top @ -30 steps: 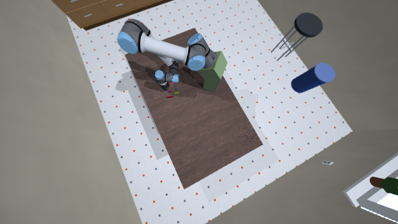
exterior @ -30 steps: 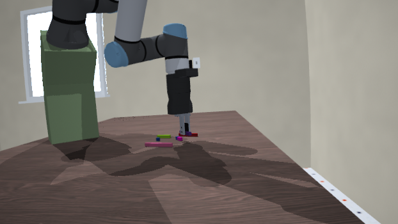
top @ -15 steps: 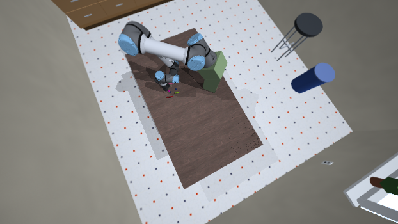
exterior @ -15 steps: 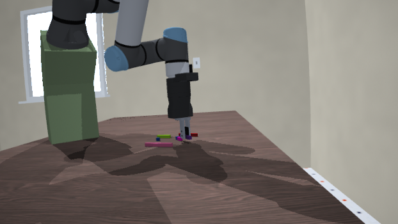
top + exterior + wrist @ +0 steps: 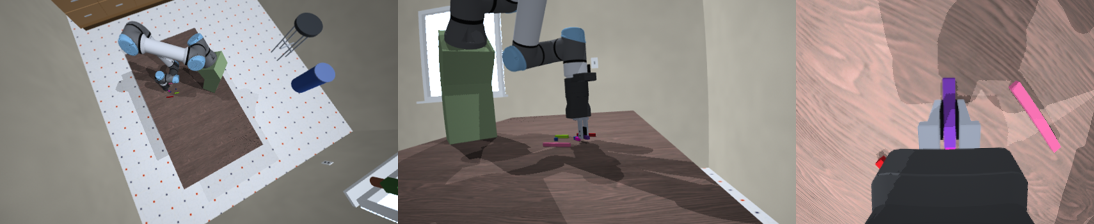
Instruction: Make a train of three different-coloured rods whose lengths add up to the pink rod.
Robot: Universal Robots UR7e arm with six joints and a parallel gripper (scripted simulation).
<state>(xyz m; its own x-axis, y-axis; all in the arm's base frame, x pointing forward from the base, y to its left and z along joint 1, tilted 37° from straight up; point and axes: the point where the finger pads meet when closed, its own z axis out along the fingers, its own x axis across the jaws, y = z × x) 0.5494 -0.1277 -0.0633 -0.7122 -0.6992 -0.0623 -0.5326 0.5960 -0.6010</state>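
The purple rod lies 10 mm below my hand. From my hand the other things lie so: magenta rod 30 mm behind, 30 mm to the left, 30 mm below; red rod 10 mm behind, 100 mm to the left, 30 mm below; pink rod 80 mm behind, 40 mm to the right, 30 mm below.
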